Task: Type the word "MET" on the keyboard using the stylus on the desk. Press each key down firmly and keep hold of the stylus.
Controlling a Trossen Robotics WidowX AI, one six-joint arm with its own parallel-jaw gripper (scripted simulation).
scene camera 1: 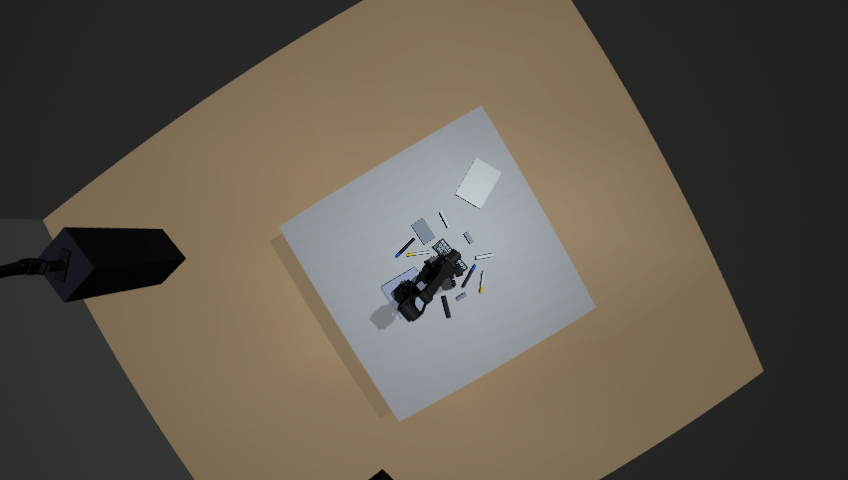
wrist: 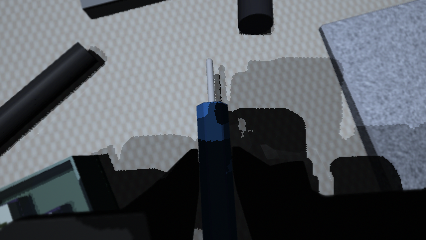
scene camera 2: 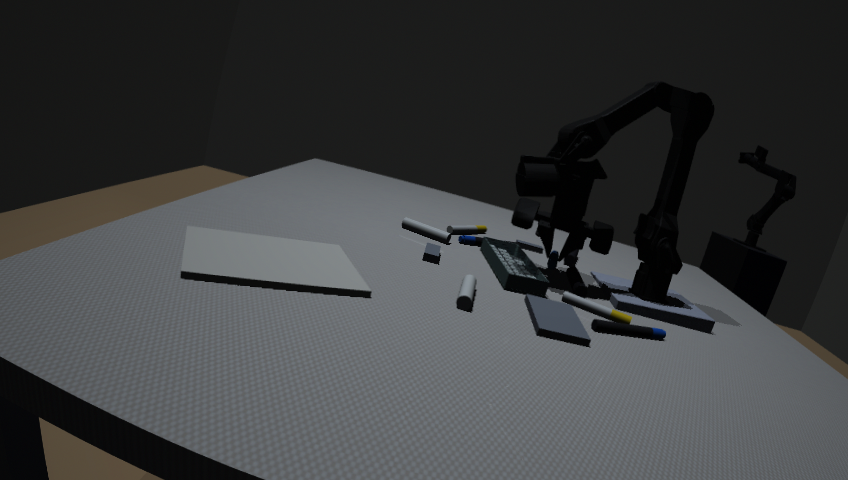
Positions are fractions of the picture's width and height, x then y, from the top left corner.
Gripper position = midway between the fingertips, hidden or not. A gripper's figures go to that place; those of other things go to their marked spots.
Labels:
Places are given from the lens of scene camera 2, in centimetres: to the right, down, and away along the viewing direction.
my gripper (scene camera 2: 0.65, 0.54): 25, 4, 95
grey pad (scene camera 2: 0.65, 0.67): 17, 11, 66

